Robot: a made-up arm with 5 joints.
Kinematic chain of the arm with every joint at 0, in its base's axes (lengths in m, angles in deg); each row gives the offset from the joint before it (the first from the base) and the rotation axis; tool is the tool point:
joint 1: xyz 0 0 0.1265 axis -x
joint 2: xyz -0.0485 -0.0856 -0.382 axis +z
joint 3: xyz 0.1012 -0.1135 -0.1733 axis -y
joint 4: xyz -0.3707 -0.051 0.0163 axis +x
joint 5: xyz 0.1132 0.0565 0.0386 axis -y
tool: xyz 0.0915 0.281 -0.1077
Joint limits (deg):
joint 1: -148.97..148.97
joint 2: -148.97..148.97
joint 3: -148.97..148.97
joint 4: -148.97..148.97
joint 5: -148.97..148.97
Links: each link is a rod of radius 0.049 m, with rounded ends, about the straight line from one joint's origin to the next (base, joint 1, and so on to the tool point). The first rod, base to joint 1, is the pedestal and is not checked.
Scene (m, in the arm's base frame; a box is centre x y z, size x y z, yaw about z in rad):
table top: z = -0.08
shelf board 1: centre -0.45 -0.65 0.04 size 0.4 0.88 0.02 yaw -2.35
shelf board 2: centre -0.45 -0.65 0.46 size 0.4 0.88 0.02 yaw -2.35
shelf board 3: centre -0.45 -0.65 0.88 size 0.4 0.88 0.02 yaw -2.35
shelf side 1: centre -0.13 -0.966 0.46 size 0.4 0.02 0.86 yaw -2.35
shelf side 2: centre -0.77 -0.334 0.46 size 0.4 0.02 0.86 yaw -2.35
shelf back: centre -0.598 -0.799 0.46 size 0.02 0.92 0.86 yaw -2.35
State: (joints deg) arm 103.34 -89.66 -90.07 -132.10 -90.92
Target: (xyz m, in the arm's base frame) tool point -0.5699 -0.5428 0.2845
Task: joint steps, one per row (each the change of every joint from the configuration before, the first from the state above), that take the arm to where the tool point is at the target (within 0.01 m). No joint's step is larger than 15 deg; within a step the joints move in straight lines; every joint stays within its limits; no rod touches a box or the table.
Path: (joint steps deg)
1: 0.83 5.02 12.47 0.23 0.61
2: 0.83 5.03 12.46 0.23 0.61
3: 0.83 5.02 12.47 0.23 0.62
4: 0.83 5.03 12.47 0.24 0.61
5: 0.83 5.02 12.46 0.23 0.61

